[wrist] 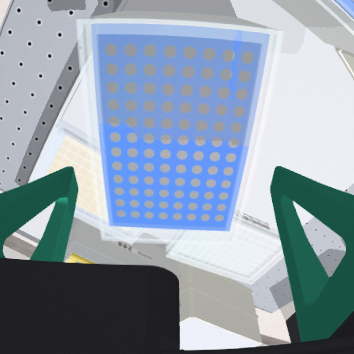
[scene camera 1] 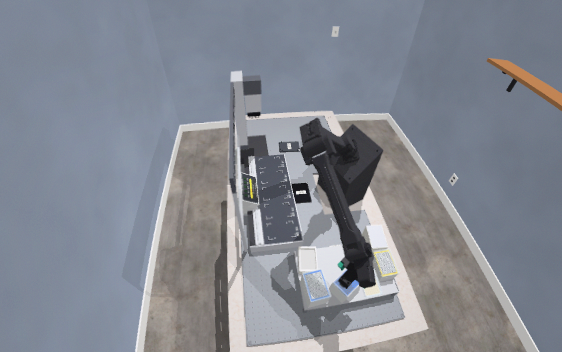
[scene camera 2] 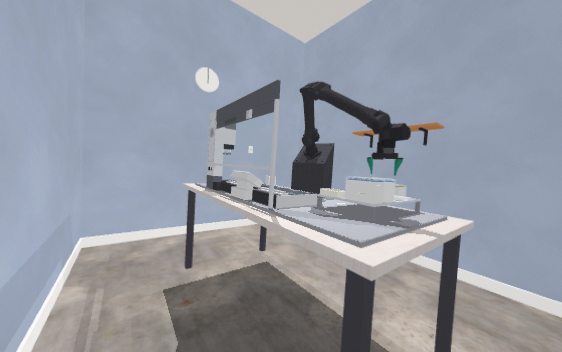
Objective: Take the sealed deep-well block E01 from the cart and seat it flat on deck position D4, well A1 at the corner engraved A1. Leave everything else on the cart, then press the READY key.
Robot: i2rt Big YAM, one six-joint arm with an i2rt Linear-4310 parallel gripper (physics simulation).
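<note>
My gripper (scene camera 1: pixel 348 276) (scene camera 2: pixel 384 174) (wrist: pixel 173 177) is open and empty, its green fingers pointing down above the cart (scene camera 1: pixel 334 256) (scene camera 2: pixel 411 200) (wrist: pixel 305 95). Below and between the fingers, a block with a blue sealed top and grey well dots (scene camera 1: pixel 346 286) (wrist: pixel 172 135) sits on the cart, partly hidden by the gripper in scene camera 1. No E01 label is readable. A second blue-rimmed block (scene camera 1: pixel 316 285) stands beside it. The dark deck (scene camera 1: pixel 281 190) has white corner marks; D4 and A1 cannot be read. The READY key cannot be made out.
The cart also holds a white tray (scene camera 1: pixel 307 259), a yellow-rimmed box (scene camera 1: pixel 385 263), a white box (scene camera 1: pixel 376 236) and a pale yellow plate (scene camera 1: pixel 371 290) (wrist: pixel 75 175). A tall frame (scene camera 1: pixel 239 115) (scene camera 2: pixel 274 150) stands along the deck's far side, near a yellow-striped panel (scene camera 1: pixel 251 188). A black pad (scene camera 1: pixel 301 197) lies beside the deck.
</note>
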